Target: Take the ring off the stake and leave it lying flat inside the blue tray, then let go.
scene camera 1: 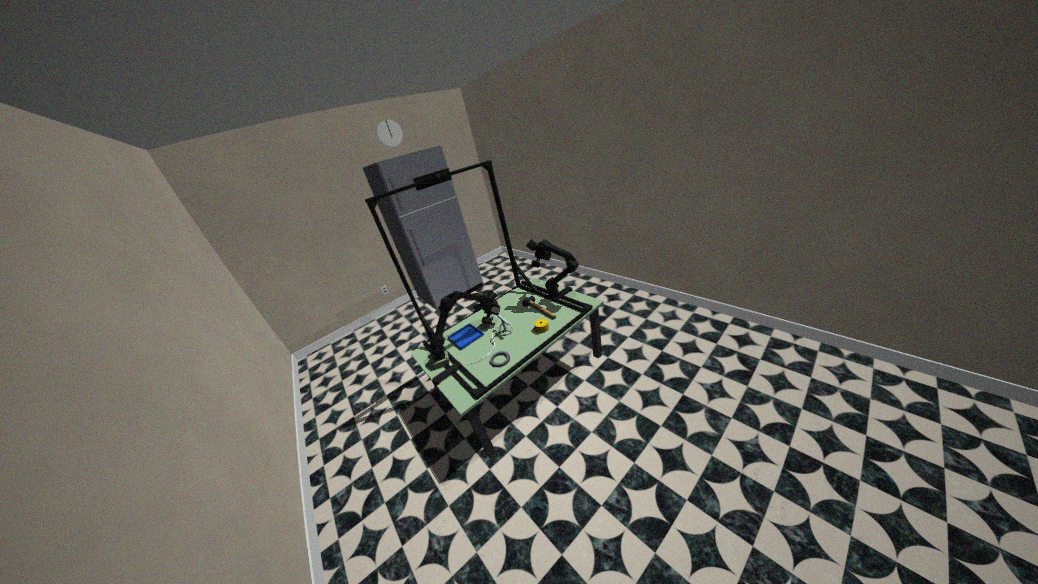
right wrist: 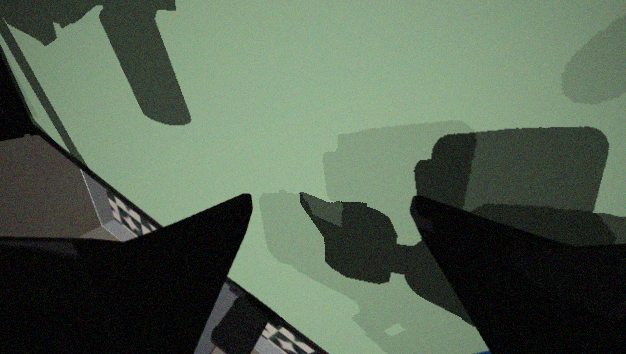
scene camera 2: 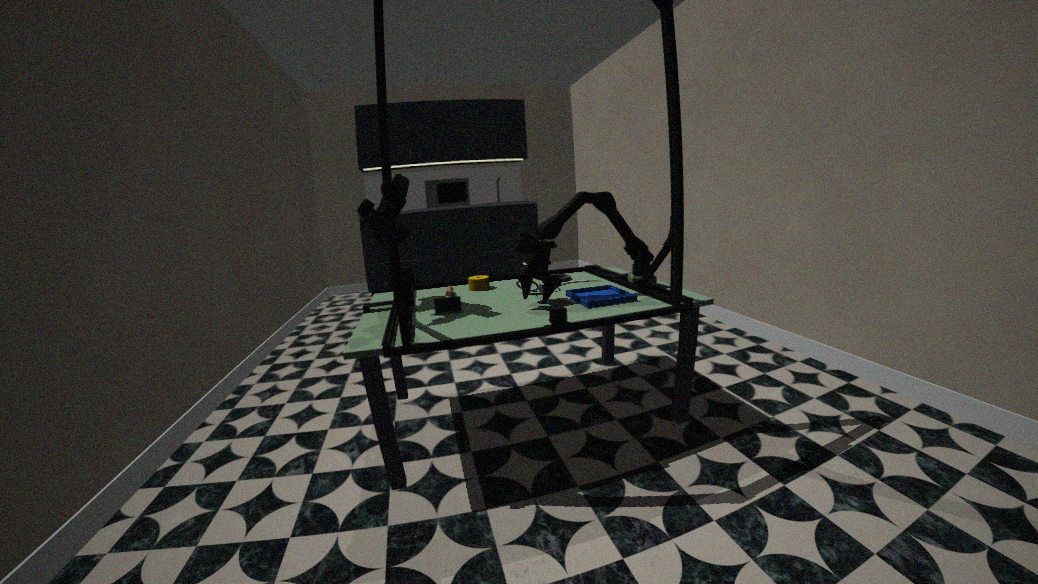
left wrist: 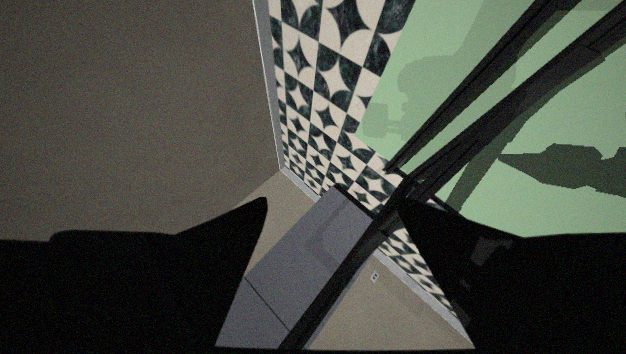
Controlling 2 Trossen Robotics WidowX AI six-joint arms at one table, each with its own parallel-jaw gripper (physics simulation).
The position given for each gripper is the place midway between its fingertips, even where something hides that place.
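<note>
A blue tray (scene camera 2: 590, 297) is visible. The right gripper (scene camera 2: 534, 301) is in view too, and the right wrist view also has the right gripper (right wrist: 332, 202). The left gripper (scene camera 2: 372, 238), visible as well in the left wrist view as the left gripper (left wrist: 332, 203), is open and holds nothing.
</note>
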